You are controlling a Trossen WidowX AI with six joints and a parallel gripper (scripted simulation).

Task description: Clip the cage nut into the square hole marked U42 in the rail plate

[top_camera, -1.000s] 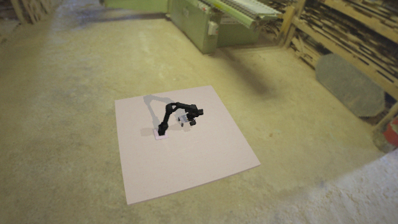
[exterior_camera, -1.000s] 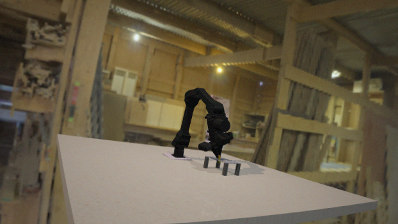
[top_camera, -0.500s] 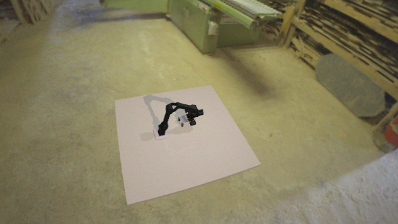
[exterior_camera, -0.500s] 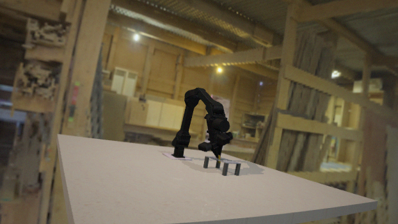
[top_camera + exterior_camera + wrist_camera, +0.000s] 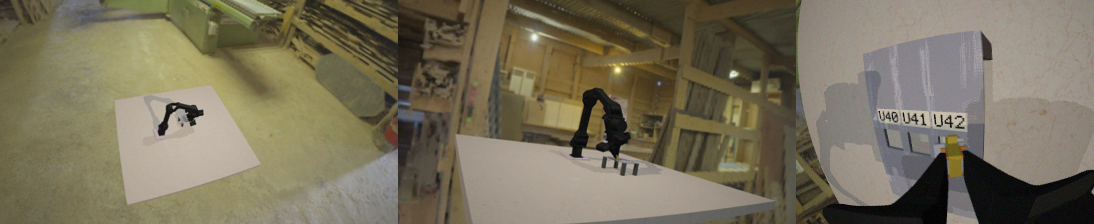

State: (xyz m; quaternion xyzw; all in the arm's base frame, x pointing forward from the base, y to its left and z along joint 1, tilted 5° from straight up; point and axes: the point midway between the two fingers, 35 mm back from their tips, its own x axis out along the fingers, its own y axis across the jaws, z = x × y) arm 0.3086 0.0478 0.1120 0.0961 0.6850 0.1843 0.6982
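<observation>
Now: gripper tip 1 cm above the yellow cage nut.
</observation>
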